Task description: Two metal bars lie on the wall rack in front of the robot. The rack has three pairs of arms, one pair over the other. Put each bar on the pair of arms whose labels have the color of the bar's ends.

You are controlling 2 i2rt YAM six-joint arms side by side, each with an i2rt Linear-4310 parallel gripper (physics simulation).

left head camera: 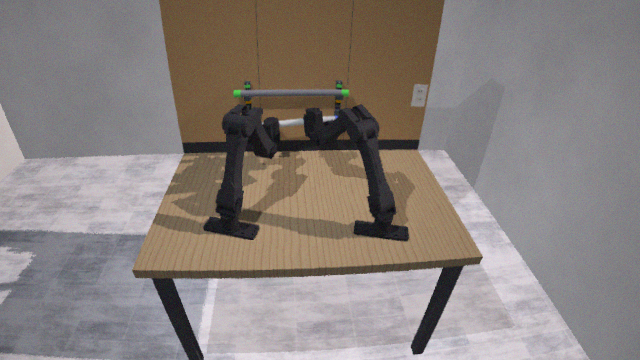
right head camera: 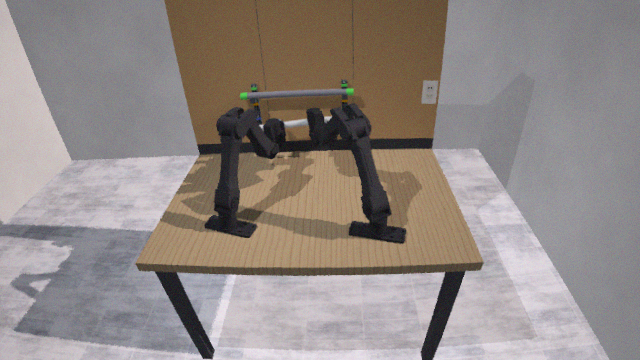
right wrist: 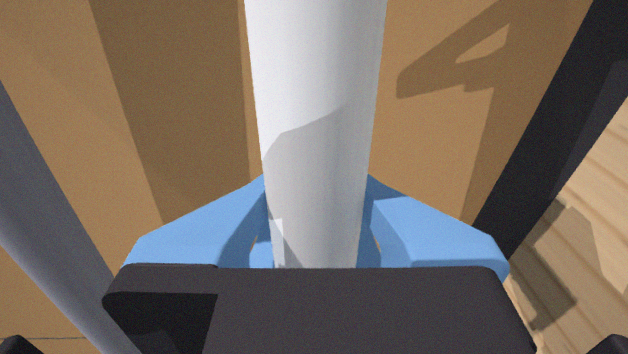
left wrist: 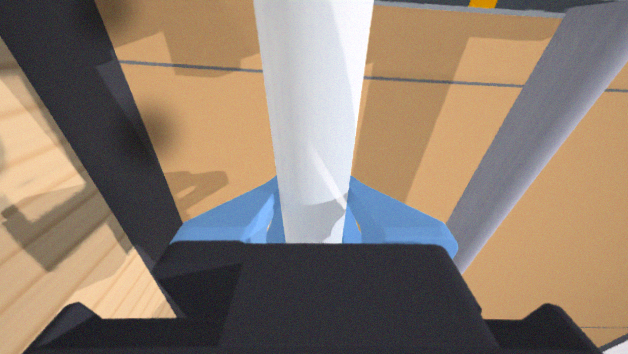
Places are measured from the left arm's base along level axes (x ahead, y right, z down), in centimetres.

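Pixels of known places: left arm's base, link origin: (left head camera: 231, 228) (right head camera: 230, 227); right arm's base, link origin: (left head camera: 381, 231) (right head camera: 377, 232).
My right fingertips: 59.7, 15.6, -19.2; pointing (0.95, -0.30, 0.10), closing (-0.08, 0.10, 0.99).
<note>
For each thing: its middle in the pictures, then the offset to it from my right fingertips, as dx, dy, dz. "*": a spot on its surface instead. Level surfaces: height alone.
- white bar, body centre: (left wrist: 313, 287) (left head camera: 287, 123) (right head camera: 293, 123) -7.1, -9.0, +0.3
- grey bar, body centre: (right wrist: 90, 295) (left wrist: 449, 257) (left head camera: 291, 92) (right head camera: 296, 93) -2.8, -8.1, -12.8
- wooden table, surface height: dz +19.1
- black baseboard, surface spot: (right head camera: 415, 143) (left head camera: 402, 144) * +17.0, +45.3, +16.1
- white outlet, surface spot: (right head camera: 429, 92) (left head camera: 419, 95) * +18.0, +49.4, -10.7
A white bar (left head camera: 291, 122) (right head camera: 296, 122) (left wrist: 315, 100) (right wrist: 317, 60) is held level by both grippers, low in front of the rack. A blue end shows at its right in the left head view; the other end is mostly hidden. My left gripper (left wrist: 313, 177) and my right gripper (right wrist: 315, 175) are each shut on it, blue fingers on both sides. A grey bar (left head camera: 291, 93) (right head camera: 300, 93) (left wrist: 530, 125) (right wrist: 45, 225) with green ends lies on the rack's top, green-labelled arms. The rack (left head camera: 339, 83) (right head camera: 254, 86) shows orange labels lower down; its lowest part is largely hidden by my arms.
The wooden table (left head camera: 310, 245) (right head camera: 310, 250) carries both arm bases. A brown panel wall (left head camera: 300, 40) (right head camera: 305, 40) stands behind the rack, with a black baseboard (left head camera: 400, 144) (right head camera: 415, 143) along its foot. A white outlet (left head camera: 419, 95) (right head camera: 429, 92) is at the right.
</note>
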